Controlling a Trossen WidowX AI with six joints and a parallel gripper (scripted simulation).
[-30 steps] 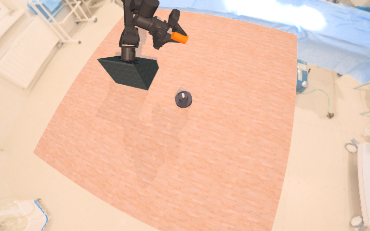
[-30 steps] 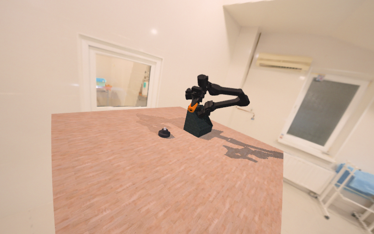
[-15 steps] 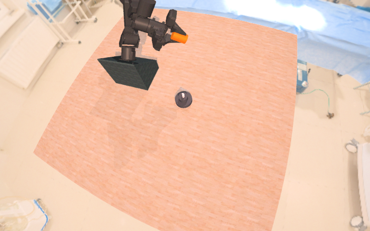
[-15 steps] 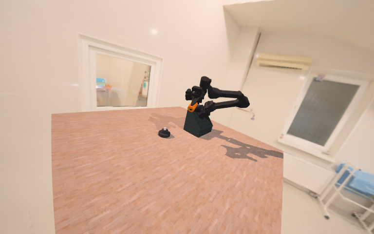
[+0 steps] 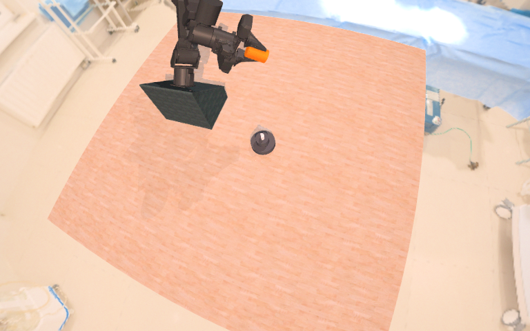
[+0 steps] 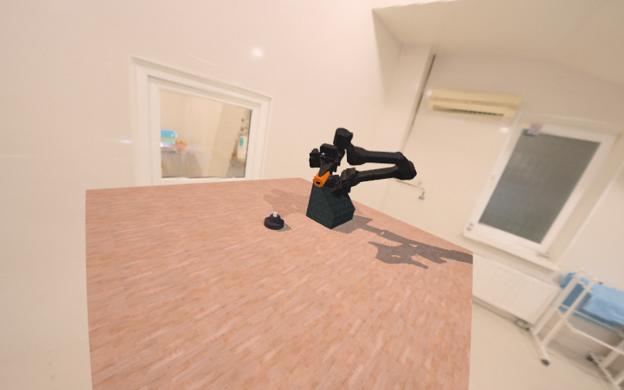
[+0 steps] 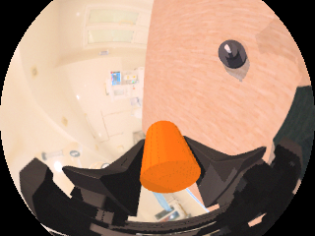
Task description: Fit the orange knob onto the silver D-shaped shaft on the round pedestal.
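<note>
The pedestal lies 22 cm below my gripper tip, 16 cm to the right of it and 4 cm ahead of it. From my gripper tip the other things lie so: orange knob (3 cm behind, 2 cm above, 1 cm to the right).
</note>
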